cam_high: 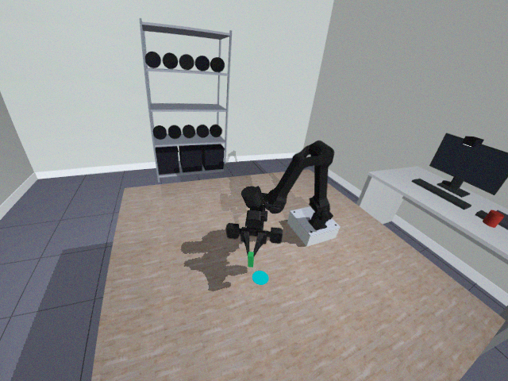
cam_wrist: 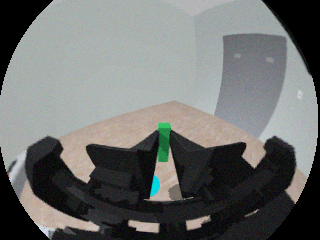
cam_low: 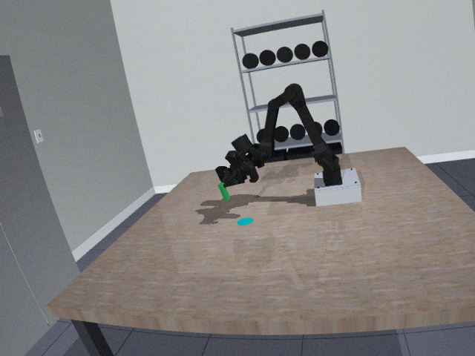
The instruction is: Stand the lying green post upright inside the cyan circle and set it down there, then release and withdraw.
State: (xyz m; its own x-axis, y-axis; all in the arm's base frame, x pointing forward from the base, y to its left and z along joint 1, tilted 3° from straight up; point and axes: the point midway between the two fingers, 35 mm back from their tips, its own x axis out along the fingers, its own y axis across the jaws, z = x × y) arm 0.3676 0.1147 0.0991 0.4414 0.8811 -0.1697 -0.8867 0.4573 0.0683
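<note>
Now: gripper tip 150 mm above the cyan circle, 60 mm past it and 10 mm to the left of it. The rest, counted from my gripper tip: green post (20 mm below).
</note>
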